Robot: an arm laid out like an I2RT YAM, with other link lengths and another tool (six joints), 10 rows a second.
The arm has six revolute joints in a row. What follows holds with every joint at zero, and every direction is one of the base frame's.
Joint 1 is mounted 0.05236 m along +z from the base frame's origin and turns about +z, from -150 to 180 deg.
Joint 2 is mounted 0.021 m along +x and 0.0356 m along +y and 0.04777 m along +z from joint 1 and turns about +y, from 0 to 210 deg.
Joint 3 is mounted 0.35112 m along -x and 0.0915 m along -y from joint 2 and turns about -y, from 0 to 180 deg.
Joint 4 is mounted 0.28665 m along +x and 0.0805 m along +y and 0.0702 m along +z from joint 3 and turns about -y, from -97 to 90 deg.
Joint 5 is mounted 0.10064 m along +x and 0.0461 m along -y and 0.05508 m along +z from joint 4 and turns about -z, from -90 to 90 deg.
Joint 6 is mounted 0.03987 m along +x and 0.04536 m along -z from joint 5 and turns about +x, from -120 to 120 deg.
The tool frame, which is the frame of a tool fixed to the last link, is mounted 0.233 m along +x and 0.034 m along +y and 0.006 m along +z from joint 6; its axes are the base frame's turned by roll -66.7, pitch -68.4 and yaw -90 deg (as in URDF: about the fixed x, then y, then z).
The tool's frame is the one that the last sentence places.
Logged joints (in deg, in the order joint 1, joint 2, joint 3, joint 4, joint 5, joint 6), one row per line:
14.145 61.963 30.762 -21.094 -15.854 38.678
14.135 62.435 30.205 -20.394 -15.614 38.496
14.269 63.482 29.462 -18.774 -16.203 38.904
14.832 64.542 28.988 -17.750 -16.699 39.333
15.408 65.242 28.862 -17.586 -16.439 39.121
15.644 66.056 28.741 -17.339 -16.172 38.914
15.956 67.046 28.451 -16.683 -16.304 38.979
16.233 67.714 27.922 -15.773 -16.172 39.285
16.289 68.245 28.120 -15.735 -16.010 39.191
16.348 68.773 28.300 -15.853 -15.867 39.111
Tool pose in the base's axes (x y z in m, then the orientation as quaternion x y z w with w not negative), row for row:
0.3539 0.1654 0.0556 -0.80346 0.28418 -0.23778 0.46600
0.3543 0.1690 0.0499 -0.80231 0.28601 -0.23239 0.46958
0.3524 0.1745 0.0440 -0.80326 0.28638 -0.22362 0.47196
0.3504 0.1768 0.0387 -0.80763 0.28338 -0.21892 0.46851
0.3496 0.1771 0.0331 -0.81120 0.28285 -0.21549 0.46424
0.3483 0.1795 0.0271 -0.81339 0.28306 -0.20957 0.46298
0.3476 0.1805 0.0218 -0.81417 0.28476 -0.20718 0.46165
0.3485 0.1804 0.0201 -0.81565 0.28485 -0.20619 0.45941
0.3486 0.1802 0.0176 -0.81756 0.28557 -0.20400 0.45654
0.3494 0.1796 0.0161 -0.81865 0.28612 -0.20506 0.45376
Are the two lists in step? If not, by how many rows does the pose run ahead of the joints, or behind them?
The pose runs 1 row ahead of the joints: the pose in row i belongs to the joints in row i + 1.
